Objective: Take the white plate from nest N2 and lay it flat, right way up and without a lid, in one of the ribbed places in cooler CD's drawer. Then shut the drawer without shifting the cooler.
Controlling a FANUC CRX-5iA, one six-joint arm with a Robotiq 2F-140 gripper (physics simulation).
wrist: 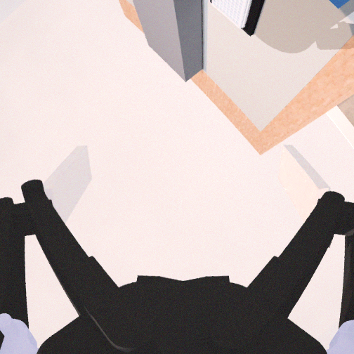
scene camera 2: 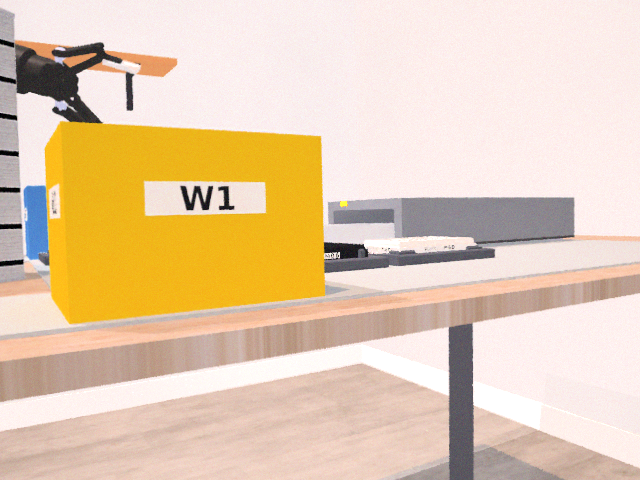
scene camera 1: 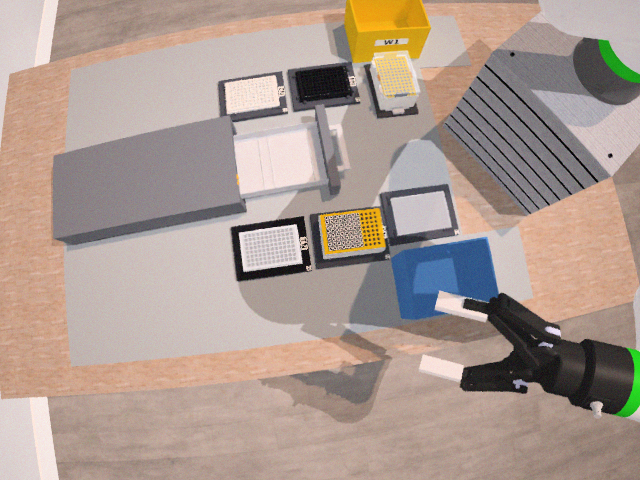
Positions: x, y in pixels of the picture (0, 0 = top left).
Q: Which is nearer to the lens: the grey flat piece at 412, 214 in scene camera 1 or the yellow-topped rack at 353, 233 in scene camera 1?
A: The yellow-topped rack.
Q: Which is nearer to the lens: the grey flat piece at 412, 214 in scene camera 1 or the black plate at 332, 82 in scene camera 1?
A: The grey flat piece.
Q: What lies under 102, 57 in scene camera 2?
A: My gripper.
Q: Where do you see a grey cooler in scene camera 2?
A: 487, 220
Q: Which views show the grey flat piece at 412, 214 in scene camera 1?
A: Scene camera 1 only.
